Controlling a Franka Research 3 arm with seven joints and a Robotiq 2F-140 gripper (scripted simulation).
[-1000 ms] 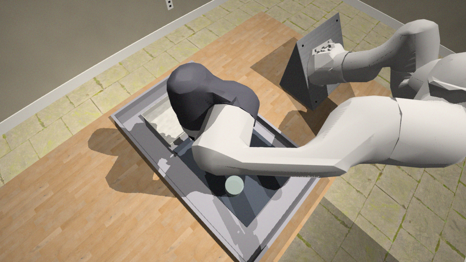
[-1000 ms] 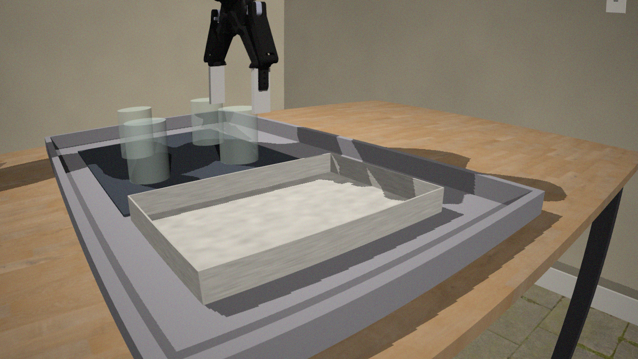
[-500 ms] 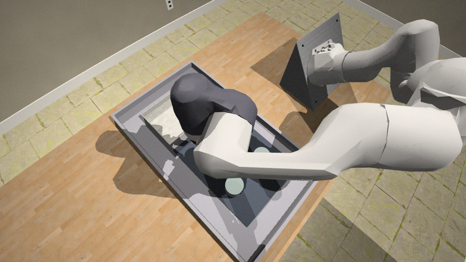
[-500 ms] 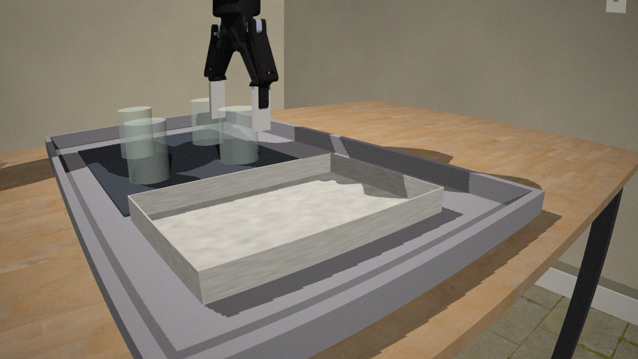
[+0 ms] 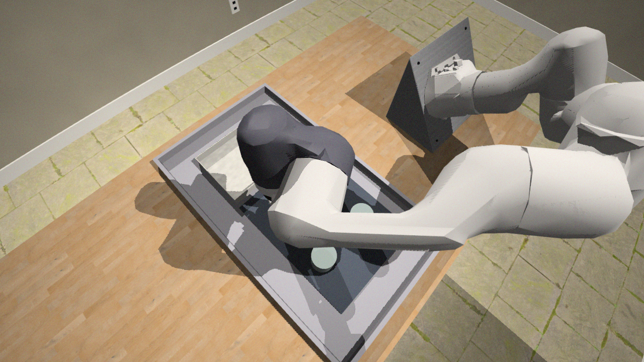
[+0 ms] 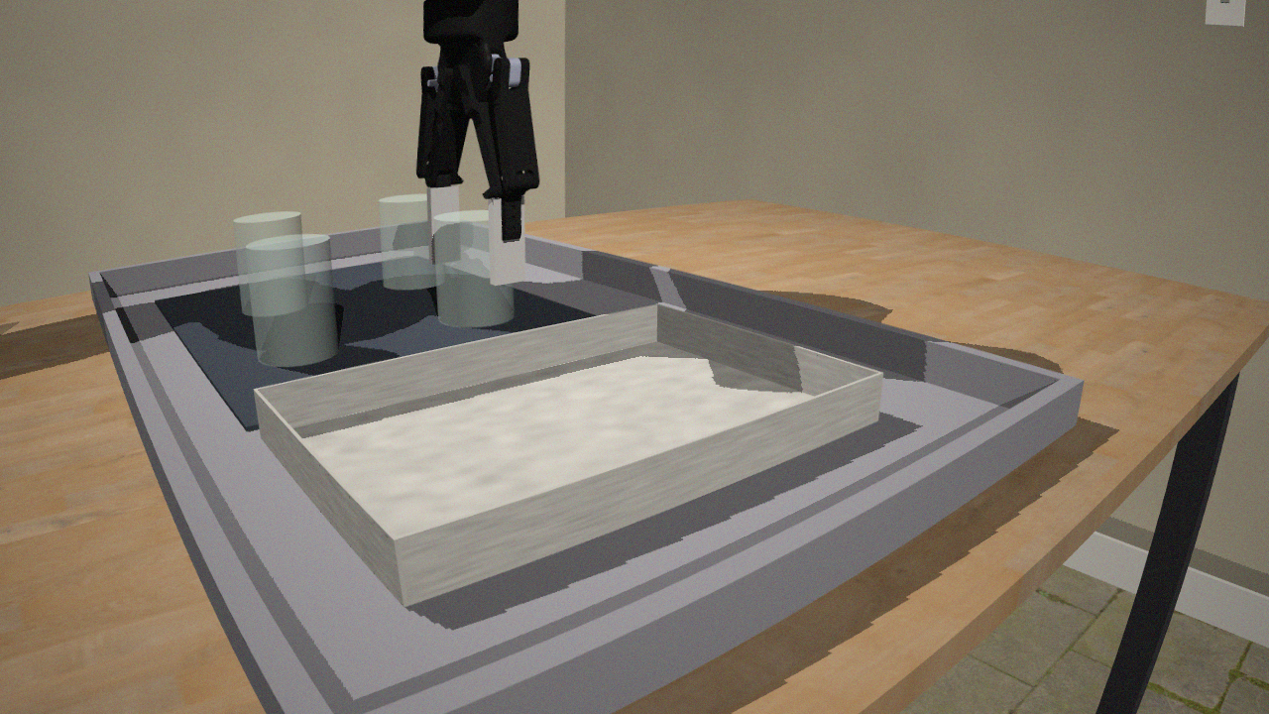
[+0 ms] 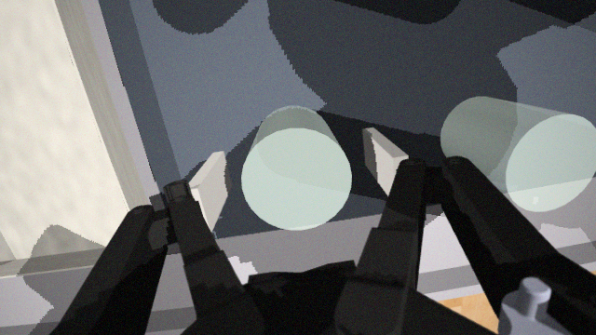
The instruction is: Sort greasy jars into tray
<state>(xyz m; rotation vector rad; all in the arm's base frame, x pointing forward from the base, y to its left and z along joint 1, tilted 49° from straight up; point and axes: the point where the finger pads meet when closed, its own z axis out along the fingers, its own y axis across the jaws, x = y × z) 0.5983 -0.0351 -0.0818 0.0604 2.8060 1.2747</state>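
Now: hand 6 cm past the steel table top, 3 cm to the left of it and 6 cm above it. Also, from my hand: dark drying mat 7 cm behind, 8 cm to the left, 6 cm below; then tray 8 cm behind, 24 cm to the right, 6 cm below.
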